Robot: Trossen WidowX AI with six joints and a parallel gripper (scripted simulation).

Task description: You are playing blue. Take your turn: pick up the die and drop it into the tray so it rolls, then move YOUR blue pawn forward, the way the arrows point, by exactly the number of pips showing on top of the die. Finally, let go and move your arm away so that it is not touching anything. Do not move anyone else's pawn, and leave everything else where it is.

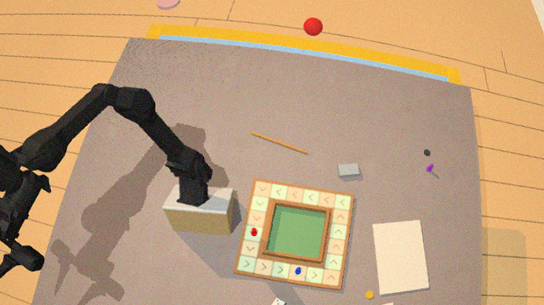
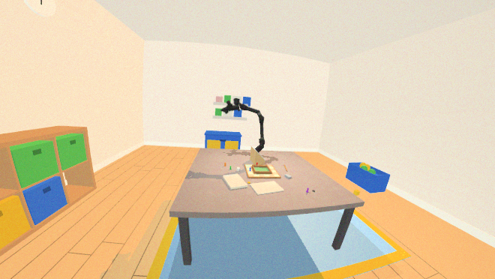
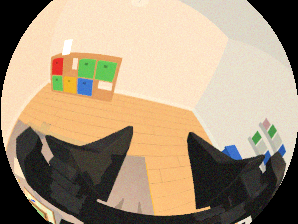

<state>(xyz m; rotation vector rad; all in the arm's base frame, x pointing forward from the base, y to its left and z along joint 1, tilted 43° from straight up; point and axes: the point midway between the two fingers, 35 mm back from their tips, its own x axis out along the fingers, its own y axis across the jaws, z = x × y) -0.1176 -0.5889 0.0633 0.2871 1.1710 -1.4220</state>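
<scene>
My gripper tip is now 50 cm short of the white die, 25 cm to the right of it and 50 cm above it. Round my gripper tip: green pawn: 48 cm ahead, 18 cm to the left, 50 cm below; then red pawn: 38 cm ahead, 43 cm to the left, 49 cm below; then orange pawn: 41 cm ahead, 12 cm to the left, 50 cm below.
</scene>
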